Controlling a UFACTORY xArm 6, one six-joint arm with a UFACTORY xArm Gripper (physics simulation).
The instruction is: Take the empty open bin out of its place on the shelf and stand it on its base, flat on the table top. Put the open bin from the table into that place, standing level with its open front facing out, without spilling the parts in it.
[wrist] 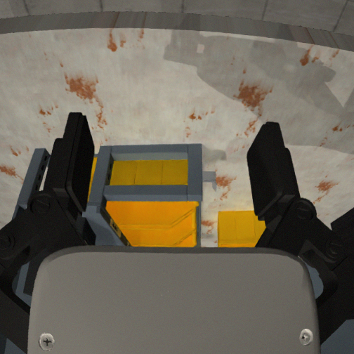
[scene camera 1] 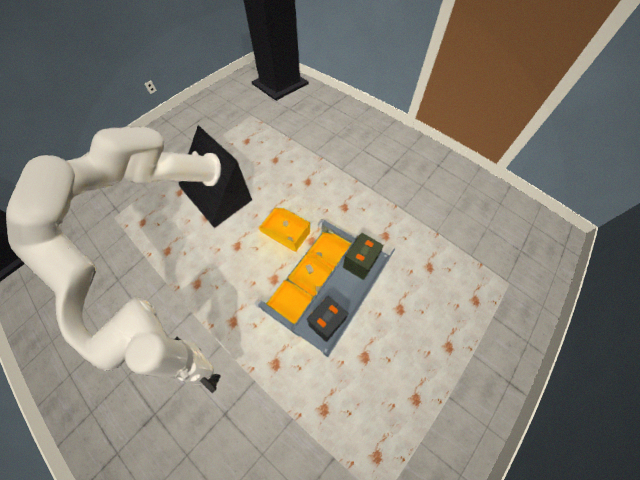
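Pixels of known places: gripper, fingertip midpoint: [scene camera 1: 206,366]; arm's base at its link origin: [scene camera 1: 210,169].
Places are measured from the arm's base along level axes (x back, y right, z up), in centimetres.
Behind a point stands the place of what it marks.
Observation:
The blue-grey shelf [scene camera 1: 345,285] {x -65.7, y -7.9, z -6.3 cm} [wrist: 145,193] holds three orange-yellow open bins in a row. The end bin [scene camera 1: 290,302] {x -55.8, y 7.9, z -15.6 cm} [wrist: 152,225] shows no parts inside; its lower part is hidden in the wrist view. The middle bin [scene camera 1: 321,273] {x -55.1, y -7.2, z -15.6 cm} and the far bin [scene camera 1: 333,244] {x -49.6, y -18.4, z -15.5 cm} each show a small grey part. Another yellow bin [scene camera 1: 279,230] {x -30.6, y -7.1, z -16.2 cm} [wrist: 239,229] sits on the table [scene camera 1: 382,372] {x -93.1, y 0.9, z -16.5 cm} [wrist: 150,75] beside the shelf, with small grey parts in it. My gripper [scene camera 1: 212,383] [wrist: 173,132] is open and empty, well away from the shelf and bins.
A dark green box [scene camera 1: 363,255] {x -64.3, y -15.7, z 3.2 cm} and a dark grey box [scene camera 1: 327,317] {x -70.6, y 4.8, z 5.9 cm}, both with orange marks, sit on the shelf unit. The arm is mounted on a black wedge-shaped stand [scene camera 1: 217,193] {x -8.5, y 3.4, z -3.8 cm} near the table's back left. A black pillar [scene camera 1: 273,46] stands behind the table.

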